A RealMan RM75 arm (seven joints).
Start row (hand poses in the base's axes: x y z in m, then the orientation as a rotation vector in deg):
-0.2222, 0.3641, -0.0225, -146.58, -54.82, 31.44
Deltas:
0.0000, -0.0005, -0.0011, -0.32, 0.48, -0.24
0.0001, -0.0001, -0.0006, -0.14, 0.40, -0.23
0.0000, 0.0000, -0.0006, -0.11, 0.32, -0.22
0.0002, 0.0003, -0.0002, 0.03, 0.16, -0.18
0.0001, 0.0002, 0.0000, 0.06, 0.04, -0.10
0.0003, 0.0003, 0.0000, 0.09, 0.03, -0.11
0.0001, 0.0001, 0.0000, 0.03, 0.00, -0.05
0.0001, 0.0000, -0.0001, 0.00, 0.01, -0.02
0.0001, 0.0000, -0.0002, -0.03, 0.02, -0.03
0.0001, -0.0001, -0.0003, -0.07, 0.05, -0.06
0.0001, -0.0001, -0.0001, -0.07, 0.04, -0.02
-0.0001, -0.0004, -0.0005, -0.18, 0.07, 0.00
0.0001, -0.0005, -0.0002, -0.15, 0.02, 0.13
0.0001, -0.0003, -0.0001, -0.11, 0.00, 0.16
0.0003, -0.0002, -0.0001, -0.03, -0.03, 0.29
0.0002, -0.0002, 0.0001, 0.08, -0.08, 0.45
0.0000, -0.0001, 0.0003, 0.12, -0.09, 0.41
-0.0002, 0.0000, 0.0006, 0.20, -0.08, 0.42
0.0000, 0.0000, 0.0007, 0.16, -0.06, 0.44
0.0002, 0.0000, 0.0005, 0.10, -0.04, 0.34
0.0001, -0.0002, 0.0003, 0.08, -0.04, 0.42
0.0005, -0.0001, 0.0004, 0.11, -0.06, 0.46
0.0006, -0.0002, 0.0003, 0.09, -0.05, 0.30
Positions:
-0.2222, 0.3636, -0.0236, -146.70, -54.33, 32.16
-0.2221, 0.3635, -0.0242, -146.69, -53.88, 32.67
-0.2221, 0.3635, -0.0248, -146.69, -53.47, 33.07
-0.2219, 0.3638, -0.0250, -146.64, -53.18, 33.20
-0.2218, 0.3640, -0.0250, -146.60, -53.04, 33.18
-0.2215, 0.3643, -0.0250, -146.54, -52.89, 33.13
-0.2214, 0.3644, -0.0250, -146.53, -52.83, 33.10
-0.2213, 0.3644, -0.0251, -146.53, -52.80, 33.11
-0.2212, 0.3644, -0.0253, -146.56, -52.75, 33.14
-0.2211, 0.3643, -0.0256, -146.62, -52.65, 33.23
-0.2210, 0.3642, -0.0257, -146.67, -52.61, 33.32
-0.2211, 0.3638, -0.0262, -146.79, -52.57, 33.51
-0.2210, 0.3633, -0.0264, -146.87, -52.73, 33.66
-0.2209, 0.3630, -0.0265, -146.92, -52.94, 33.77
-0.2206, 0.3628, -0.0266, -146.87, -53.34, 33.83
-0.2204, 0.3626, -0.0265, -146.70, -53.97, 33.81
-0.2204, 0.3625, -0.0262, -146.51, -54.55, 33.74
-0.2206, 0.3625, -0.0256, -146.24, -55.15, 33.64
-0.2206, 0.3625, -0.0249, -145.98, -55.76, 33.59
-0.2204, 0.3625, -0.0244, -145.80, -56.23, 33.57
-0.2203, 0.3623, -0.0241, -145.60, -56.81, 33.59
-0.2198, 0.3622, -0.0237, -145.37, -57.45, 33.58
-0.2192, 0.3620, -0.0234, -145.21, -57.87, 33.55

